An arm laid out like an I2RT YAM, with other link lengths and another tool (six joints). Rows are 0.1 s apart.
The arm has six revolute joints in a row. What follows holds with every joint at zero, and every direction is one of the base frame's.
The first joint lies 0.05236 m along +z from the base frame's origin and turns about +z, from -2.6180 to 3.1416 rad.
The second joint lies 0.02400 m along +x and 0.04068 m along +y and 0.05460 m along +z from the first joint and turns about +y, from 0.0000 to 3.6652 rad.
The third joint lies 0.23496 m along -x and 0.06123 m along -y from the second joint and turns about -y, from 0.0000 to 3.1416 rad.
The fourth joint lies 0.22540 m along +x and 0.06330 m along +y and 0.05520 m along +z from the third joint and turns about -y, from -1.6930 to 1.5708 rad.
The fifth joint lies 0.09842 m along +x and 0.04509 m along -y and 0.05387 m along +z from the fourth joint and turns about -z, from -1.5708 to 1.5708 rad.
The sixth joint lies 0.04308 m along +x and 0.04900 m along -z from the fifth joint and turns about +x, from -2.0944 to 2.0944 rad.
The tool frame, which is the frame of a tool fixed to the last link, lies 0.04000 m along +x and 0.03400 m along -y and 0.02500 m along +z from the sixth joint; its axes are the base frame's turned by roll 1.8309, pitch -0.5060 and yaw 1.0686 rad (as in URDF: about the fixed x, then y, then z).
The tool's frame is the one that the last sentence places.
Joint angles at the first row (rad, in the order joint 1, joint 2, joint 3, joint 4, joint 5, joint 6):
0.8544, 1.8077, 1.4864, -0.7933, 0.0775, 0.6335
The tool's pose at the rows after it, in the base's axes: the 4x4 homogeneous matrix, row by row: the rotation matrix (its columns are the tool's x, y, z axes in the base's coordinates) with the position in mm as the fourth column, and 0 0 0 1 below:
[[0.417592 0.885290 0.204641 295.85], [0.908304 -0.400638 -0.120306 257.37], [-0.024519 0.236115 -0.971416 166.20], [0 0 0 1]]
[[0.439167 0.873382 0.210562 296.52], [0.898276 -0.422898 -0.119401 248.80], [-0.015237 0.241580 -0.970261 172.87], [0 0 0 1]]
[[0.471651 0.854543 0.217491 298.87], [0.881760 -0.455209 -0.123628 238.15], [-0.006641 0.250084 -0.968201 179.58], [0 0 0 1]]
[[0.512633 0.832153 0.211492 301.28], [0.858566 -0.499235 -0.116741 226.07], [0.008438 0.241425 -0.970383 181.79], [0 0 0 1]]
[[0.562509 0.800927 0.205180 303.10], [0.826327 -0.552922 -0.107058 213.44], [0.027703 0.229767 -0.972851 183.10], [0 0 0 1]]
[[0.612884 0.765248 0.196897 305.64], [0.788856 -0.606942 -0.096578 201.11], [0.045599 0.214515 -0.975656 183.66], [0 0 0 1]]
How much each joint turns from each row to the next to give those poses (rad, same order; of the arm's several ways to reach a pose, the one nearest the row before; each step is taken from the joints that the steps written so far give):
-0.0057, -0.0234, -0.0014, -0.0161, 0.0132, 0.0054
-0.0148, -0.0283, -0.0095, -0.0090, 0.0064, 0.0067
-0.0210, -0.0260, -0.0066, -0.0099, 0.0125, 0.0109
-0.0275, -0.0268, -0.0224, 0.0055, -0.0019, 0.0233
-0.0280, -0.0282, -0.0275, 0.0115, 0.0008, 0.0353
-0.0302, -0.0219, -0.0220, 0.0105, -0.0007, 0.0373

